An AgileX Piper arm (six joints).
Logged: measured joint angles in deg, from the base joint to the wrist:
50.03 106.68 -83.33 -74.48 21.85 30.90
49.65 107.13 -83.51 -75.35 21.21 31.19
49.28 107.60 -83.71 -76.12 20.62 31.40
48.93 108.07 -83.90 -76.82 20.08 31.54
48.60 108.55 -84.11 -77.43 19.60 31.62
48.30 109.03 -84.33 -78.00 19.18 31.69
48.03 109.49 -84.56 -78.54 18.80 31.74
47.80 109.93 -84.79 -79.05 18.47 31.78
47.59 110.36 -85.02 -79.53 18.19 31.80
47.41 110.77 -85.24 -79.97 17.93 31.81
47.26 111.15 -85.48 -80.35 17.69 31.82
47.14 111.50 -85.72 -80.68 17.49 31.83
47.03 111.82 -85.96 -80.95 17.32 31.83
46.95 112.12 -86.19 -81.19 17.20 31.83
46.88 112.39 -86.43 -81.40 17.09 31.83
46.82 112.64 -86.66 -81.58 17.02 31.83
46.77 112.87 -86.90 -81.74 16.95 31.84
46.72 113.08 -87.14 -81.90 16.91 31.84
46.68 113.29 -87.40 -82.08 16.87 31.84
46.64 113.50 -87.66 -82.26 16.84 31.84
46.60 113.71 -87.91 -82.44 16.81 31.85
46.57 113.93 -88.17 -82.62 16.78 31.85
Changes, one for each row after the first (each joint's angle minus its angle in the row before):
-0.38 0.45 -0.18 -0.87 -0.64 0.29
-0.37 0.47 -0.20 -0.77 -0.59 0.21
-0.35 0.47 -0.19 -0.70 -0.54 0.14
-0.33 0.48 -0.21 -0.61 -0.48 0.08
-0.30 0.48 -0.22 -0.57 -0.42 0.07
-0.27 0.46 -0.23 -0.54 -0.38 0.05
-0.23 0.44 -0.23 -0.51 -0.33 0.04
-0.21 0.43 -0.23 -0.48 -0.28 0.02
-0.18 0.41 -0.22 -0.44 -0.26 0.01
-0.15 0.38 -0.24 -0.38 -0.24 0.01
-0.12 0.35 -0.24 -0.33 -0.20 0.01
-0.11 0.32 -0.24 -0.27 -0.17 0.00
-0.08 0.30 -0.23 -0.24 -0.12 0.00
-0.07 0.27 -0.24 -0.21 -0.11 0.00
-0.06 0.25 -0.23 -0.18 -0.07 0.00
-0.05 0.23 -0.24 -0.16 -0.07 0.01
-0.05 0.21 -0.24 -0.16 -0.04 0.00
-0.04 0.21 -0.26 -0.18 -0.04 0.00
-0.04 0.21 -0.26 -0.18 -0.03 0.00
-0.04 0.21 -0.25 -0.18 -0.03 0.01
-0.03 0.22 -0.26 -0.18 -0.03 0.00

